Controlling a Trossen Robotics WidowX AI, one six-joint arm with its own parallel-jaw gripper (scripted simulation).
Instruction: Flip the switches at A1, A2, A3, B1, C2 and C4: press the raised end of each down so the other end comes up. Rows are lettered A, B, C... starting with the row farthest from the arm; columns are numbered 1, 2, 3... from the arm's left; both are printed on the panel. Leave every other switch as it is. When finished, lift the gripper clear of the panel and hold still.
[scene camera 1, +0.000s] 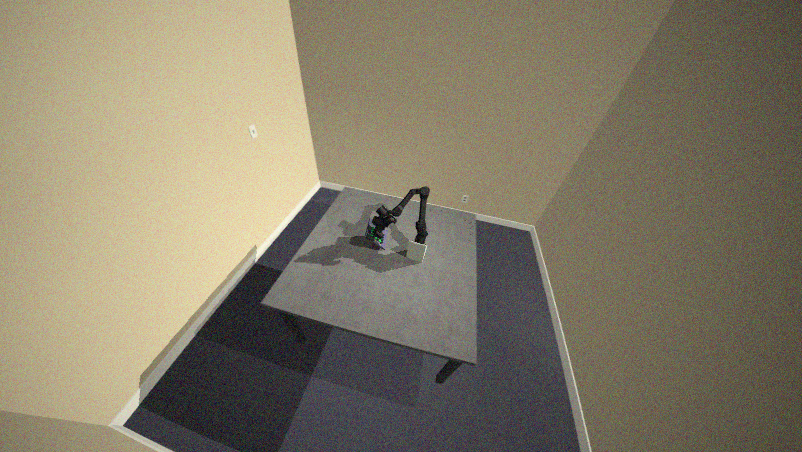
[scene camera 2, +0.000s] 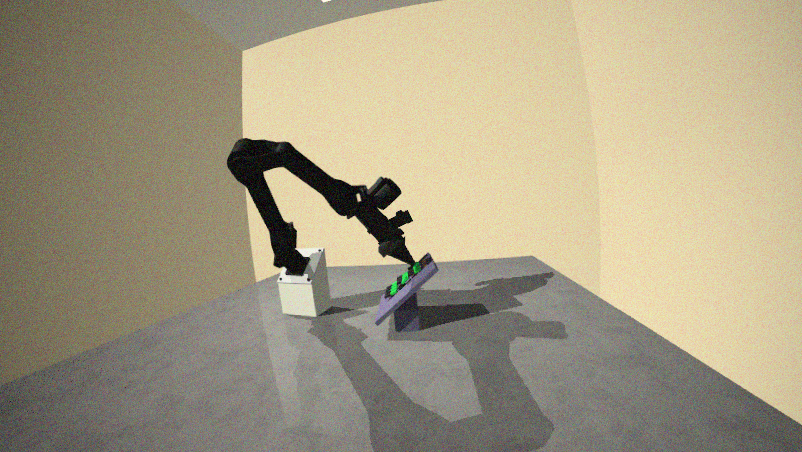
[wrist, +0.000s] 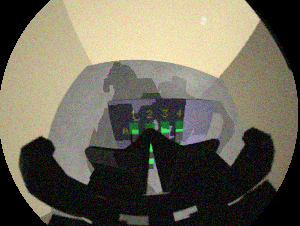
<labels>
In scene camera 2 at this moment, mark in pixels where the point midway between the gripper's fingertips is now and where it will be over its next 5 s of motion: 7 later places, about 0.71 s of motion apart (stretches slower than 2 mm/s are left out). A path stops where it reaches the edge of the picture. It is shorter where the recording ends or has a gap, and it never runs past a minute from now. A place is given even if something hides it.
My gripper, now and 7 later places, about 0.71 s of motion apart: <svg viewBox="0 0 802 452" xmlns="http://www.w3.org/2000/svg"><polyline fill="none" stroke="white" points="414,264 414,265 396,252 406,266 409,270 409,271 408,271 388,258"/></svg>
</labels>
